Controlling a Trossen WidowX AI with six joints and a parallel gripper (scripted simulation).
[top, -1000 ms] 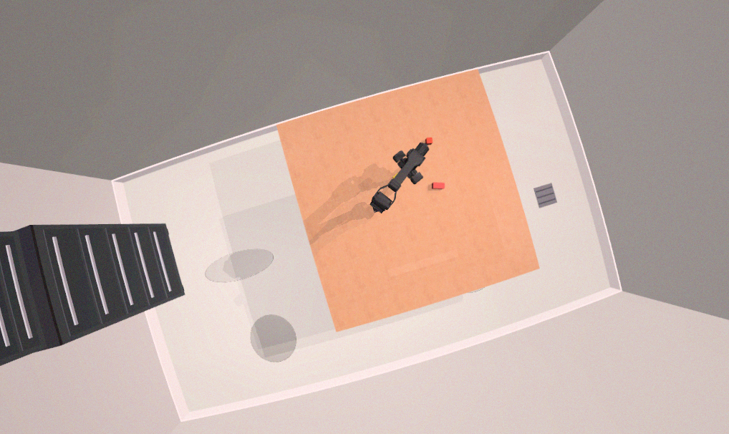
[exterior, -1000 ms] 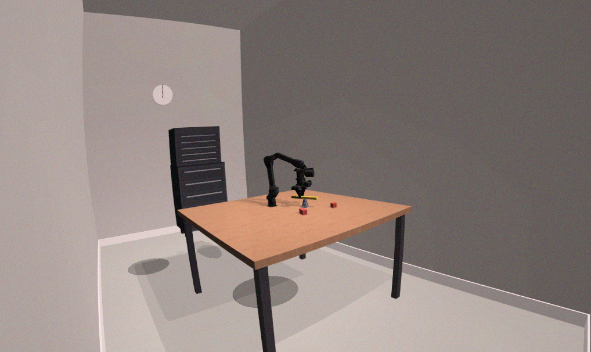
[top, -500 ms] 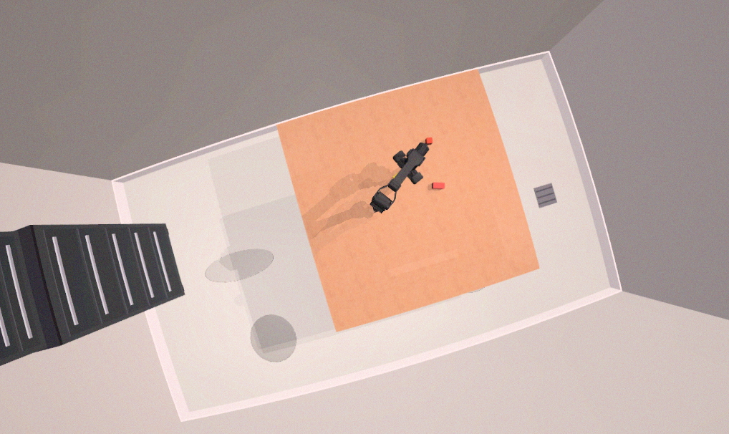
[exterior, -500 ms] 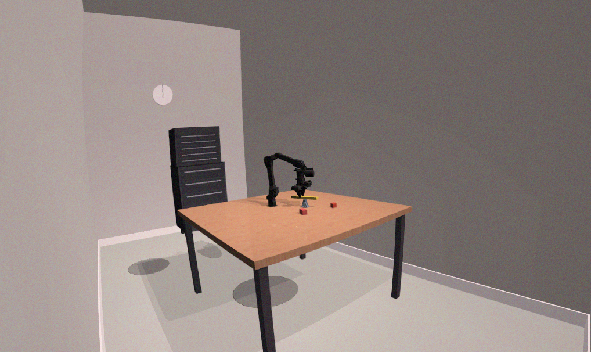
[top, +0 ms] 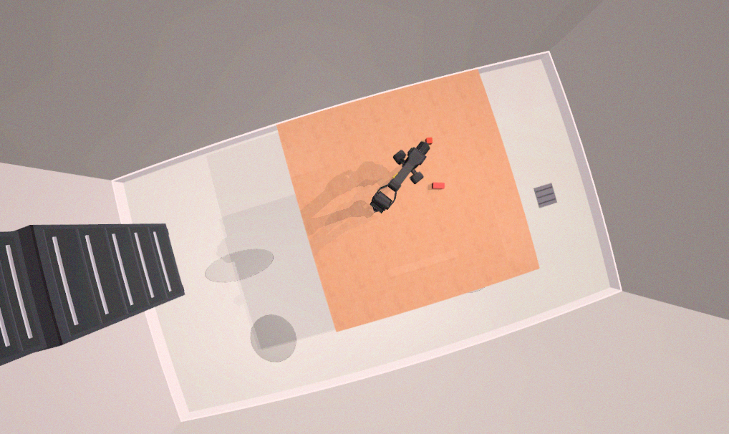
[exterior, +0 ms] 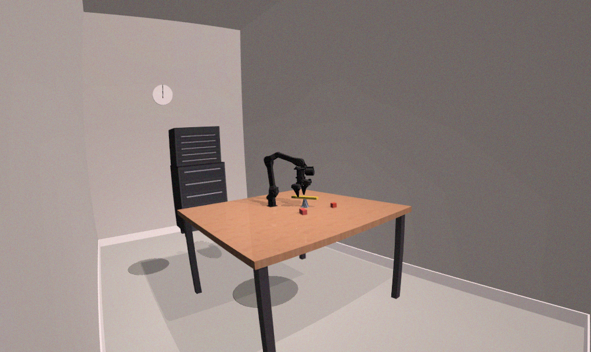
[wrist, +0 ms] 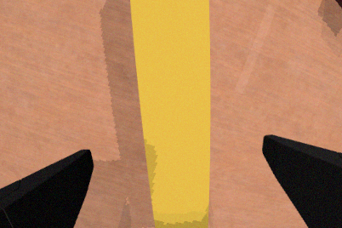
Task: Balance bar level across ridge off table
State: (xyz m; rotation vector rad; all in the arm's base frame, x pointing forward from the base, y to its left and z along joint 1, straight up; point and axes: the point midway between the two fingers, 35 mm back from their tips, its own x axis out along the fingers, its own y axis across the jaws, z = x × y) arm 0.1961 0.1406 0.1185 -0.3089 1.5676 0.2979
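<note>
My gripper tip is 30 mm short of the yellow bar, 10 mm to the right of it and 10 mm above it. Round my gripper tip: red cube: 200 mm ahead, 140 mm to the left, 70 mm below.
</note>
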